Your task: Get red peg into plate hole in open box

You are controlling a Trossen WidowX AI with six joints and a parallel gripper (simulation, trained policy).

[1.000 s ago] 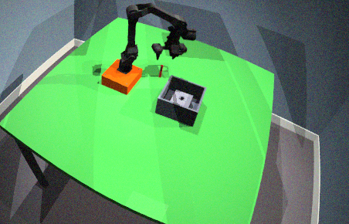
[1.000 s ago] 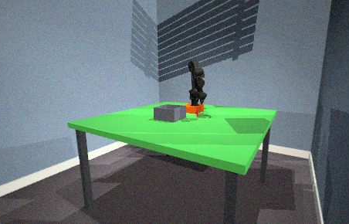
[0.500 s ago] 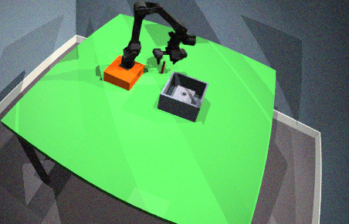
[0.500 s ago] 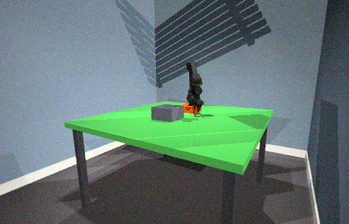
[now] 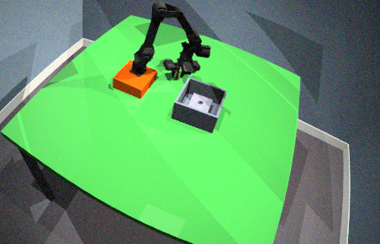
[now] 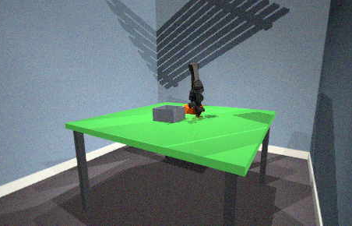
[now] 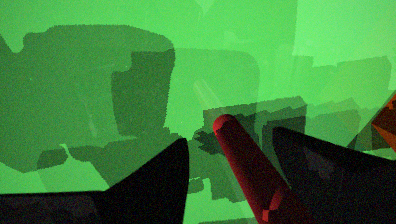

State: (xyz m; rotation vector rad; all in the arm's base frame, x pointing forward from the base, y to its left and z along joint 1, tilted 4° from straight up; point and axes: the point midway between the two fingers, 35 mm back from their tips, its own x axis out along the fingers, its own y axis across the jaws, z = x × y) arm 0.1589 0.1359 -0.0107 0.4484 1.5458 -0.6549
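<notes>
My gripper tip is 19 cm short of the light grey plate, 14 cm to the left of it and 4 cm below it. From my gripper tip the other things lie so: red peg 3 cm above; then grey box 19 cm ahead, 14 cm to the right, 2 cm above.
</notes>
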